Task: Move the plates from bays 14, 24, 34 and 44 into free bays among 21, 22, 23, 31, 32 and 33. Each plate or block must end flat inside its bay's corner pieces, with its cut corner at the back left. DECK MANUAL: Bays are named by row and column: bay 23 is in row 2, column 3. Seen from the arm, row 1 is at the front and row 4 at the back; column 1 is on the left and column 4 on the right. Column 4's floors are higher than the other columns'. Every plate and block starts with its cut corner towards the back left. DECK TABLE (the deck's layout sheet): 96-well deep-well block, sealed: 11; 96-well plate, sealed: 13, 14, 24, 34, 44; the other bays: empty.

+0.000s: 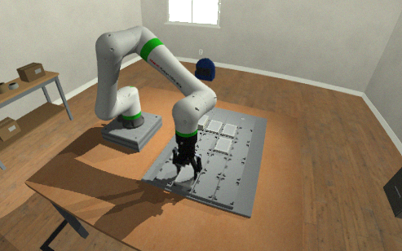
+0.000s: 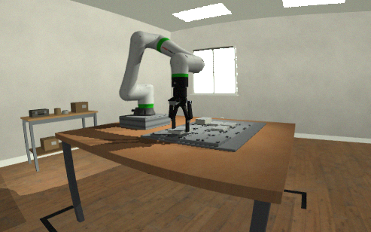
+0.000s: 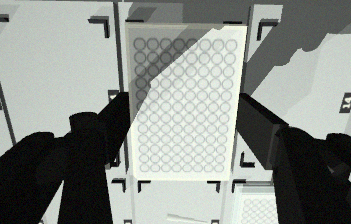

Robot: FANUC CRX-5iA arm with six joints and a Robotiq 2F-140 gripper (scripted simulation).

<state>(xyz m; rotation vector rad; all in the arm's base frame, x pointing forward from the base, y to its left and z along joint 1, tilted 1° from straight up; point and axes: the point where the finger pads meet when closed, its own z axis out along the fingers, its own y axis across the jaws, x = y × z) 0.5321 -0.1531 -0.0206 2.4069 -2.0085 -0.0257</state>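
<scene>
My hand is 190 mm to the right of the bay label 43, 140 mm short of it and 60 mm above it. Round my hand: sealed 96-well plate: 140 mm to the left, 130 mm behind, 50 mm below; sealed deep-well block: 460 mm to the left, 190 mm behind, 40 mm below.
</scene>
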